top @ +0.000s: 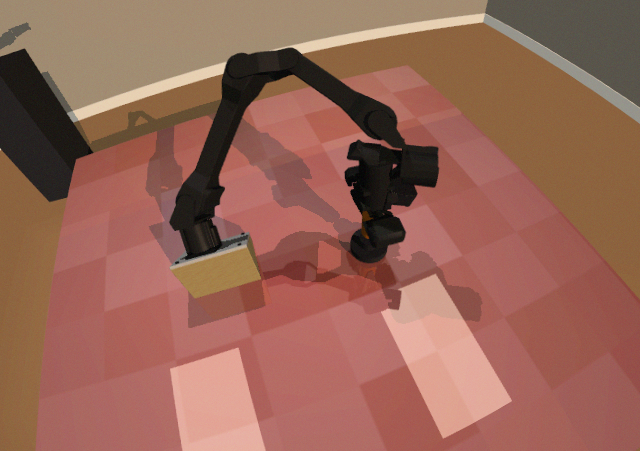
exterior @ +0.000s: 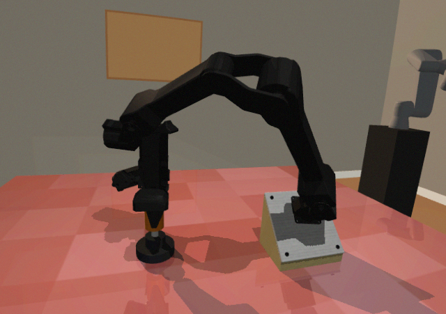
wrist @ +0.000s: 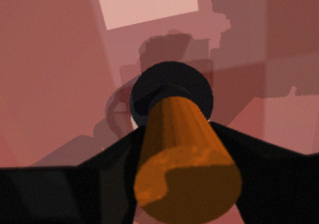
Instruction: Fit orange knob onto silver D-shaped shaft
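Now: the orange knob 30 mm above my gripper tip. From my gripper tip the other things lie so: pedestal 40 mm below.
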